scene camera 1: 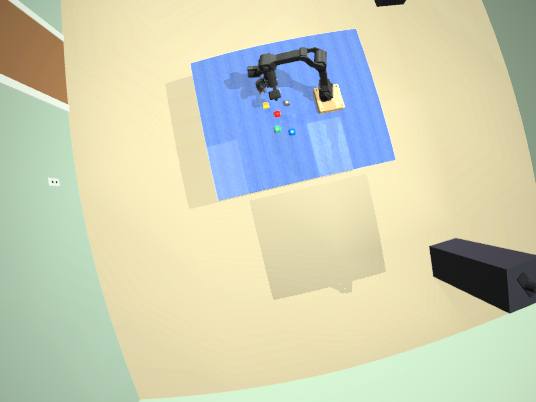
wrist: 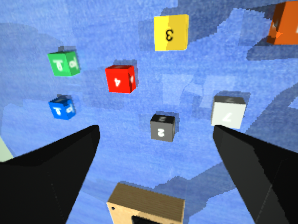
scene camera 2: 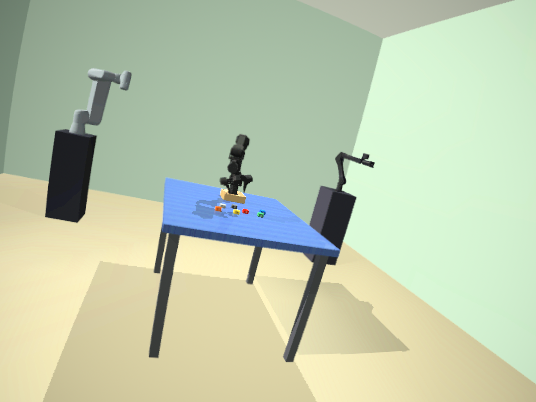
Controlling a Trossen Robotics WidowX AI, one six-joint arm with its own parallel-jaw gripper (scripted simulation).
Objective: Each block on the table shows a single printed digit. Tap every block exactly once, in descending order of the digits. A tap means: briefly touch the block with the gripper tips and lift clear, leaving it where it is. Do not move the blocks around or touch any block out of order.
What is my gripper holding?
Nothing.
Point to a yellow block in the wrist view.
At 171, 32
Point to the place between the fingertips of my gripper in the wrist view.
At 156, 130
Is my gripper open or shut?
Open.
